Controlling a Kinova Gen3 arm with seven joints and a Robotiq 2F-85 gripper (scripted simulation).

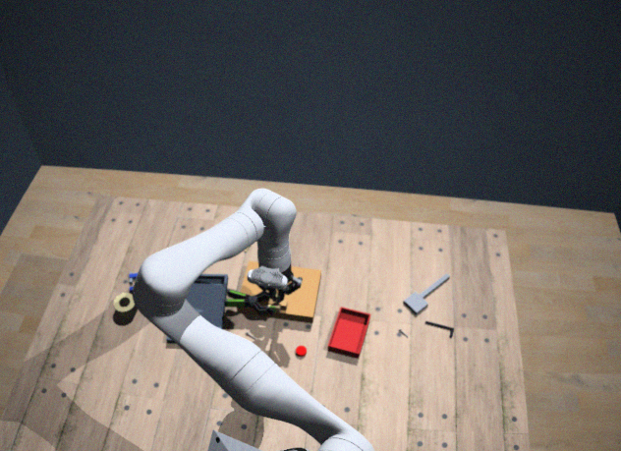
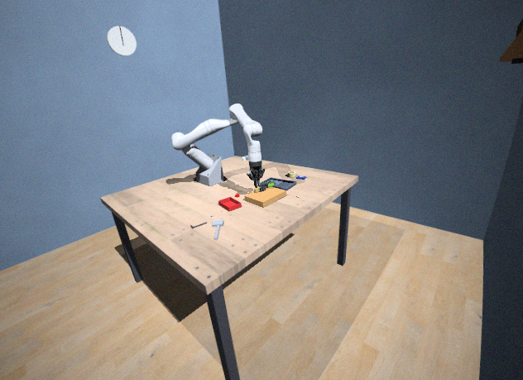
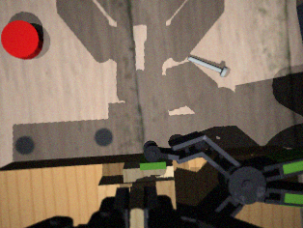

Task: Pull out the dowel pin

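My hand is 20 mm above the dowel pin. Also, from my hand: bench board: 60 mm below, 60 mm ahead, 10 mm to the left; then wooden block: 40 mm below; then red disc: 100 mm behind, 80 mm to the right, 80 mm below.
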